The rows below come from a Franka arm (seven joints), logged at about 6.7 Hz.
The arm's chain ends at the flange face. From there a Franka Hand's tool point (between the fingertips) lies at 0.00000 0.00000 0.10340 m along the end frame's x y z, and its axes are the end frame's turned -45 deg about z.
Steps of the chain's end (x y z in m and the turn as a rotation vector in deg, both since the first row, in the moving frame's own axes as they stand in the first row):
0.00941, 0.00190, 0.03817, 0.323, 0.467, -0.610
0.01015, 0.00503, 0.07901, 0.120, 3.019, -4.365
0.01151, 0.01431, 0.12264, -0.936, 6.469, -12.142
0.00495, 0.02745, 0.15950, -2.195, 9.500, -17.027
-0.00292, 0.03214, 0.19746, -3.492, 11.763, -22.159
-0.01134, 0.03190, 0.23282, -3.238, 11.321, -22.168
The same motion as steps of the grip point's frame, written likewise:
0.00632, 0.00818, 0.03816, -0.102, 0.559, -0.610
0.00776, 0.01428, 0.07887, -2.050, 2.220, -4.365
0.00601, 0.02687, 0.12197, -5.236, 3.912, -12.142
-0.00457, 0.03617, 0.15802, -8.270, 5.165, -17.027
-0.01087, 0.03749, 0.19513, -10.787, 5.848, -22.159
-0.01705, 0.03056, 0.23067, -10.295, 5.716, -22.168

